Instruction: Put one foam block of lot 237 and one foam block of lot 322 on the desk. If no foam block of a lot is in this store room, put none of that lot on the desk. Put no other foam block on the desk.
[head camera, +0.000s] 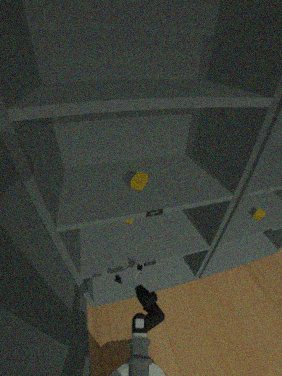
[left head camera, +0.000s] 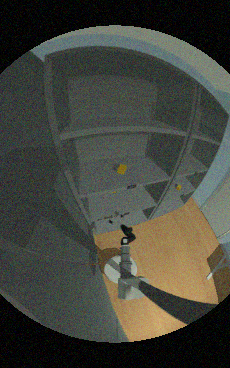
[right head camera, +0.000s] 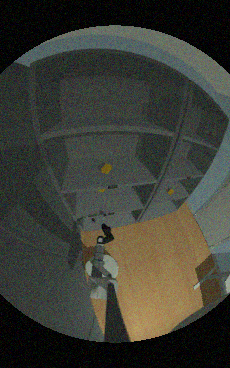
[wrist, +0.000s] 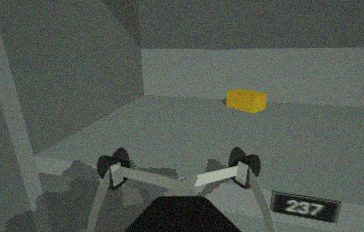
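Pixels of known places: gripper, between the fingertips: (head camera: 127, 270) (left head camera: 114, 217) (right head camera: 97, 215) (wrist: 179, 160); robot's base, origin of its link: (left head camera: 119, 268) (right head camera: 102, 267).
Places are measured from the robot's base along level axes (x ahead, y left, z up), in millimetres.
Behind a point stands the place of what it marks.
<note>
My gripper (head camera: 129, 273) {y 76, x 566, z 561 mm} (left head camera: 119, 218) (right head camera: 98, 217) {y 76, x 566, z 561 mm} (wrist: 179, 160) {y 76, x 566, z 561 mm} is open and empty, at the front of a lower shelf. A yellow foam block (wrist: 246, 100) {y 96, x 956, z 538 mm} lies apart from the fingers, farther back and to the right; part of it shows in the head views (head camera: 130, 220) {y 81, x 952, z 542 mm} (left head camera: 114, 192) {y 81, x 948, z 515 mm} (right head camera: 101, 190) {y 94, x 954, z 530 mm} below the edge of the shelf above. A label reading 237 (wrist: 305, 206) {y -58, x 648, z 492 mm} is on that lower shelf's front edge. Another yellow block (head camera: 139, 181) {y 15, x 798, z 1009 mm} (left head camera: 121, 169) {y 19, x 793, z 1008 mm} (right head camera: 106, 168) {y 8, x 801, z 1009 mm} lies on the shelf above. A third yellow block (head camera: 259, 214) {y -925, x 1016, z 551 mm} (left head camera: 178, 187) {y -920, x 1005, z 548 mm} (right head camera: 170, 191) {y -925, x 1012, z 552 mm} lies in the right bay. No lot 322 label is readable.
The upper shelf's label (head camera: 154, 212) {y -56, x 647, z 951 mm} (left head camera: 131, 186) {y -59, x 648, z 947 mm} (right head camera: 112, 187) {y -59, x 645, z 939 mm} is unreadable. An upright (head camera: 245, 182) {y -515, x 791, z 1022 mm} divides the bays. A dark grey surface fills the left side. A brown object with a pale bar (left head camera: 216, 260) (right head camera: 206, 272) stands at the right. Wooden floor (head camera: 215, 320) {y -576, x 448, z -27 mm} lies before the shelves.
</note>
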